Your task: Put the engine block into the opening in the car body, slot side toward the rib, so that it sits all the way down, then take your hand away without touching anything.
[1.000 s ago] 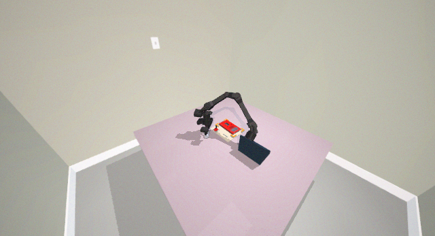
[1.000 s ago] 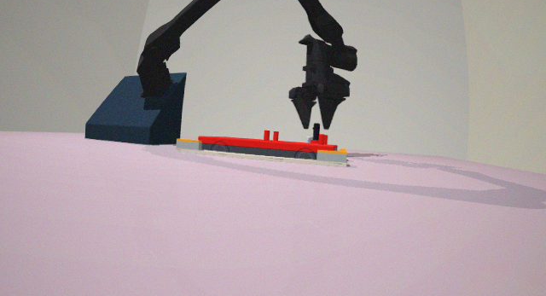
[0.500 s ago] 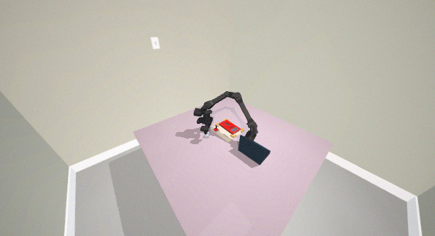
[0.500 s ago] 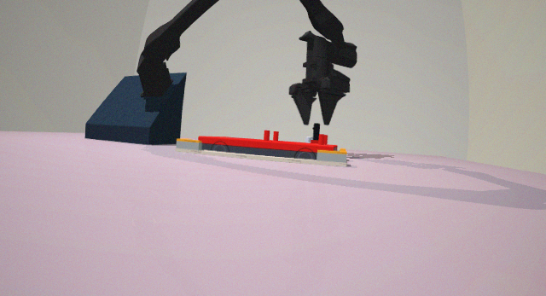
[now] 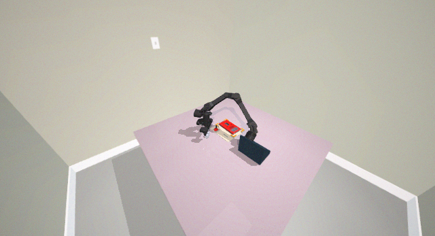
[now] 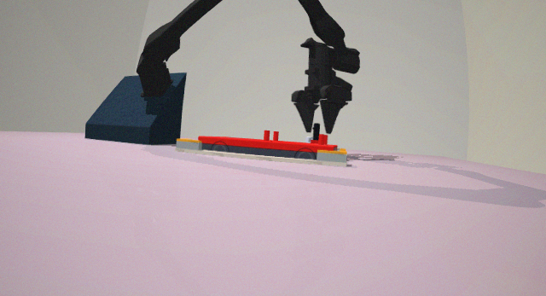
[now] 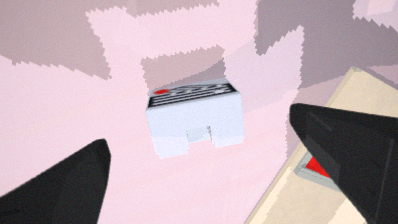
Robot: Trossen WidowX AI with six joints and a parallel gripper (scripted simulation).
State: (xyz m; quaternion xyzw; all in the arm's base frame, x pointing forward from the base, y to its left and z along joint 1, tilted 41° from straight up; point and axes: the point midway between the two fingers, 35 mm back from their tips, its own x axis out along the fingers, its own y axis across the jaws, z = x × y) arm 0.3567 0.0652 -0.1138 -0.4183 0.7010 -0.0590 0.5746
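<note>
My gripper tip is 10 mm past the engine block and 20 mm above it. Round my gripper tip: beige plate 60 mm behind, 210 mm to the right, 30 mm below; then black peg 120 mm to the right, 10 mm below.
</note>
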